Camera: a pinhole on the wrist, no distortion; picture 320 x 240 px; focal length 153.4 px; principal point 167.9 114.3 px. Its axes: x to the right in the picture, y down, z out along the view. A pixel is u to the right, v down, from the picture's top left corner.
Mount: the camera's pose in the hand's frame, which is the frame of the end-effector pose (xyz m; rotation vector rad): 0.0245 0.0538 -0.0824 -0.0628 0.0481 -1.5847
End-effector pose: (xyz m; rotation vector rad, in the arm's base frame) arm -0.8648 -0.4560 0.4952 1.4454 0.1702 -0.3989
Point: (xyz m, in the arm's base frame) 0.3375 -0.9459 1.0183
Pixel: outside the picture
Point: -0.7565 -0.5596 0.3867
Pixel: 282 227
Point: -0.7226 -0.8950 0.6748
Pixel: 130 136
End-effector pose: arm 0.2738 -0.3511 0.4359 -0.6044 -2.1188 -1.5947
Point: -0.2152 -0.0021 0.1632
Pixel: 300 178
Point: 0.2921 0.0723 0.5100
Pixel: 130 116
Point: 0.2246 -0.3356 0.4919
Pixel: 227 189
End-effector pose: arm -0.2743 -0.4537 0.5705 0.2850 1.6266 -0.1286
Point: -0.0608 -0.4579 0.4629
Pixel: 175 139
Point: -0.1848 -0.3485 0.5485
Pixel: 96 106
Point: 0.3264 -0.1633 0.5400
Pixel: 71 103
